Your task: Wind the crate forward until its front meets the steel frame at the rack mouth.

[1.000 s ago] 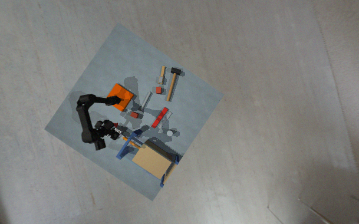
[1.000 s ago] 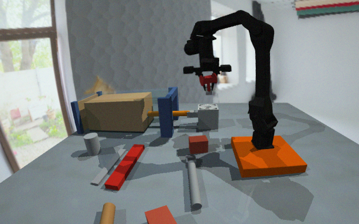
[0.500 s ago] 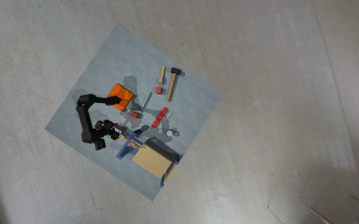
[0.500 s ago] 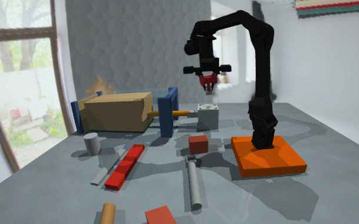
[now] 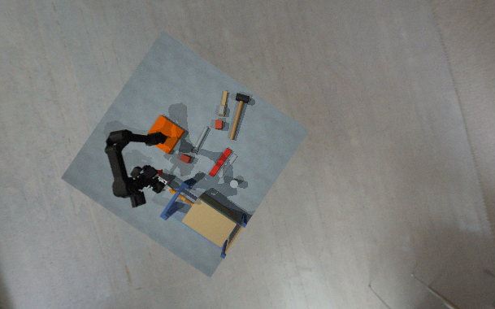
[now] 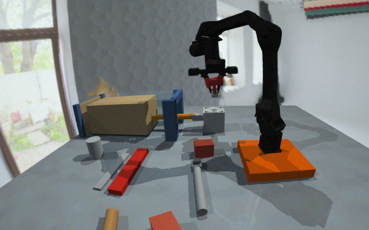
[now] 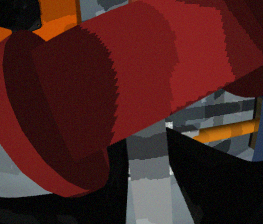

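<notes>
My gripper tip is now 1 cm to the left of the grey crank handle and 2 cm below it. Also, from my gripper tip: grey winch: 2 cm behind, 8 cm to the right, 14 cm below; red knob: 4 cm to the left, 4 cm above; frame: 16 cm ahead, 8 cm to the right, 7 cm below.
</notes>
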